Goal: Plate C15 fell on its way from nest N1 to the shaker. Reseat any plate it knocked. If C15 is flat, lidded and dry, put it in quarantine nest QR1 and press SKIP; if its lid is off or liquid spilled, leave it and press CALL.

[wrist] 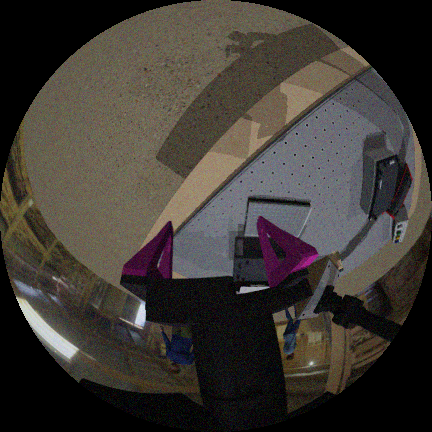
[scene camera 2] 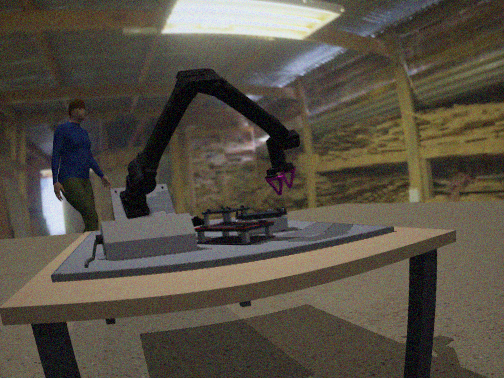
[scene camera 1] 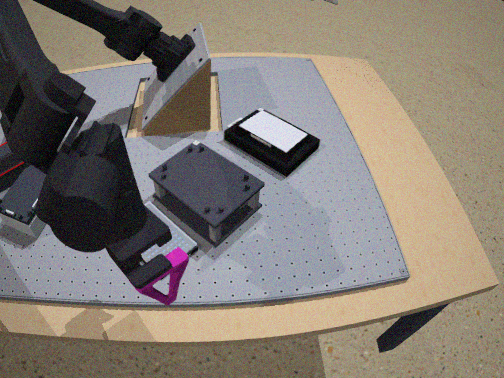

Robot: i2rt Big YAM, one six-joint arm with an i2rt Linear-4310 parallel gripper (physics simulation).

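Places are measured from the arm's base along level axes (x ahead, y left, z up), in millimetres.
Pixels of known places: gripper, fingertip midpoint: (wrist: 215,222) (scene camera 2: 285,191) (scene camera 1: 149,279); arm's base, link origin: (wrist: 322,298) (scene camera 2: 134,204) (scene camera 1: 177,58).
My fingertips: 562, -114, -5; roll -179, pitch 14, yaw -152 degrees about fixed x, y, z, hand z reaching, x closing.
Note:
For each thing: its middle in the pictures, then the offset to it from my fingertips, as dx, dy, dz. "spot": a spot on its surface instead.
- small panel with coloured buttons, body centre: (scene camera 2: 146,235) (wrist: 398,226) -638, -334, -64
- black unit, surface spot: (scene camera 1: 287,166) spot: -227, +277, -83
- white plate-shaped piece, body centre: (scene camera 1: 273,132) (wrist: 255,288) -322, +281, -76
- grey box with a dark top, surface spot: (scene camera 1: 22,200) (wrist: 387,177) spot: -237, -250, -51
A pale, clear-looking well plate (scene camera 1: 181,238) (wrist: 280,214) lies on the perforated board, right beside a dark two-deck stand (scene camera 1: 207,182) (wrist: 250,267). A dark strip runs along one long edge of the plate. The gripper partly covers it in scene camera 1. Its label, lid state and any liquid cannot be made out. My gripper (scene camera 2: 285,190) (wrist: 215,222) is open and empty, with magenta fingers, high above the board. In the wrist view one finger overlaps the plate's near corner. A small panel with coloured buttons (wrist: 398,231) shows at the right of the wrist view; its words are unreadable.
A black unit (scene camera 1: 287,166) carries a white plate-shaped piece (scene camera 1: 272,129) behind the stand. A grey box with a dark top (scene camera 1: 22,200) (wrist: 384,185) stands at the other side, near a red-edged tray (wrist: 403,189). The arm's sloped mount (scene camera 1: 182,105) is at the back. A person (scene camera 2: 75,150) stands beyond the table.

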